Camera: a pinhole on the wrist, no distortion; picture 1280 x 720 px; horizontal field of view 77.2 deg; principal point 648.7 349.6 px. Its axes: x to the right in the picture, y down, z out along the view. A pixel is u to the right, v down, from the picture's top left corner.
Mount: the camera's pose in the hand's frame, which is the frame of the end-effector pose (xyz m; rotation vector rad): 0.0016 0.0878 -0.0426 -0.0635 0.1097 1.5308
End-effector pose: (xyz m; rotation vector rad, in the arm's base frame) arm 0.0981 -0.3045 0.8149 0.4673 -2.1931 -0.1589
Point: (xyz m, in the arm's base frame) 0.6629 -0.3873 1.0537
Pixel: behind the camera
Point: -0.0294 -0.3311 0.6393
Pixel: 123 525
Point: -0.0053 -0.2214 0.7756
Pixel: 594 401
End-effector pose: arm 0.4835 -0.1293 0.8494 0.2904 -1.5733 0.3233
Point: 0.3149 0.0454 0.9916
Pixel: outside the picture
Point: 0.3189 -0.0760 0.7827
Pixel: 665 663
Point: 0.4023 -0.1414 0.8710
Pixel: 80 199
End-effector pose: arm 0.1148 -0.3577 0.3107 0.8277 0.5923 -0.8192
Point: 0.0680 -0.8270 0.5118
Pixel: 176 342
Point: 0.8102 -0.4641 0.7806
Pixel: outside the picture
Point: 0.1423 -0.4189 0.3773
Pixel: 146 426
